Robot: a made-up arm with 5 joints.
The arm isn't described. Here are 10 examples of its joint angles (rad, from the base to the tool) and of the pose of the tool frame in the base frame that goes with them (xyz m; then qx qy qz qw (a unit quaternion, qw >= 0)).
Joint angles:
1: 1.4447 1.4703 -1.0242 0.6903 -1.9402
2: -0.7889 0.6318 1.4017 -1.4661 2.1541
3: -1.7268 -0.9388 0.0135 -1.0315 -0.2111
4: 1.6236 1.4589 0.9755 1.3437 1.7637
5: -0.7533 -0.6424 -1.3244 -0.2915 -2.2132
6: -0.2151 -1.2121 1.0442 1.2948 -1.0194
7: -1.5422 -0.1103 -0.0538 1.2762 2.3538
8: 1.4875 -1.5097 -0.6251 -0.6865 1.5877
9: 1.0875 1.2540 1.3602 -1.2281 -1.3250
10: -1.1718 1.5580 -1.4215 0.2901 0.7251
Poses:
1: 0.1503 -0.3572 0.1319 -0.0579 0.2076 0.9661 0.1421
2: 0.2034 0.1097 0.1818 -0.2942 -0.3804 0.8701 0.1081
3: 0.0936 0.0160 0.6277 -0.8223 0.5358 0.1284 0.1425
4: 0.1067 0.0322 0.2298 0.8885 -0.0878 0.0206 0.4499
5: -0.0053 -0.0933 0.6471 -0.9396 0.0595 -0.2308 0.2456
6: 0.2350 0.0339 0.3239 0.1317 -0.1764 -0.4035 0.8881
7: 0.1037 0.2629 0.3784 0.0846 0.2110 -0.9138 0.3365
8: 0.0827 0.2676 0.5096 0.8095 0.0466 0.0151 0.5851
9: 0.1251 -0.0373 0.1290 0.0132 -0.0913 -0.9387 0.3323
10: 0.2590 0.3871 0.2179 0.1327 -0.5249 0.6710 0.5066
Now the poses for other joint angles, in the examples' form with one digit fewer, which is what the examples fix.
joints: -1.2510 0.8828 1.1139 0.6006 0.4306
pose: 0.100 0.012 0.154 -0.207 0.445 0.635 0.597
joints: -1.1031 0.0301 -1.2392 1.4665 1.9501
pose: 0.196 0.198 0.561 -0.237 -0.563 0.790 0.054
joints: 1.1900 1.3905 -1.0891 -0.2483 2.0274
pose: 0.263 -0.393 0.247 -0.688 0.009 0.279 0.670
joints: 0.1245 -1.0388 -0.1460 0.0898 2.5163
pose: 0.150 -0.002 0.635 -0.935 -0.264 0.217 0.092
